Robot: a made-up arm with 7 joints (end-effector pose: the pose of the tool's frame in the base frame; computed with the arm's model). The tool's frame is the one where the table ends.
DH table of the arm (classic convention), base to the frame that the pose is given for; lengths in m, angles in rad. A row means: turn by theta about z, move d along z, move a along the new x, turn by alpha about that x. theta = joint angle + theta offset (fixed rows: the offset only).
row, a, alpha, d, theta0
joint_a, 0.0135, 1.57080, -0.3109, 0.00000
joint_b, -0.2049, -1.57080, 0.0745, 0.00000
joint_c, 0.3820, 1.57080, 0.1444, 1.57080
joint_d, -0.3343, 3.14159, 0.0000, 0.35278
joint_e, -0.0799, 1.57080, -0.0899, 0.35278
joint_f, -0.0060, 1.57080, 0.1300, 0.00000
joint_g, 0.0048, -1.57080, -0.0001, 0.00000
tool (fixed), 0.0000, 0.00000, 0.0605, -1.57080
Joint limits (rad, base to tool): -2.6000..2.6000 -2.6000..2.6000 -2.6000..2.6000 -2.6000..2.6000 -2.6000..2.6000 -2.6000..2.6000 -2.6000..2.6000
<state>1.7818 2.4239 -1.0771 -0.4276 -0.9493 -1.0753 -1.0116</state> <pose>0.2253 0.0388 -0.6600 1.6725 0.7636 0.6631</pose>
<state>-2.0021 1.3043 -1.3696 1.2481 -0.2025 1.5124 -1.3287</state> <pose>-0.1662 -0.2151 -0.3366 1.9309 0.9557 1.1182</pose>
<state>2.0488 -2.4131 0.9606 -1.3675 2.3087 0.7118 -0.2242</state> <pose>-0.2594 0.3040 -0.2846 0.0403 1.3554 -0.9071</pose>
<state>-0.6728 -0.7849 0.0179 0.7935 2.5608 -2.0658 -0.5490</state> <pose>0.1280 0.3657 -0.3155 -2.1807 -0.3487 -1.5920</pose>
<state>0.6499 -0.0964 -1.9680 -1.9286 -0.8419 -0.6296 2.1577</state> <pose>0.3549 -0.0884 0.3096 0.3503 -1.1890 -1.0752</pose>
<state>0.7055 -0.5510 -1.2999 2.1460 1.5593 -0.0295 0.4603</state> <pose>0.2182 0.1357 -0.4128 0.5356 -0.0343 -0.6832</pose>
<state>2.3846 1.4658 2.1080 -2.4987 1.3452 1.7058 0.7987</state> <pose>0.3693 -0.0498 -0.9911 0.7307 -1.3558 -0.2830</pose>
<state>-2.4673 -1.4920 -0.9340 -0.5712 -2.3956 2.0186 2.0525</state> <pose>-0.2418 0.0778 -0.1550 0.8909 -2.2294 -0.3579</pose>
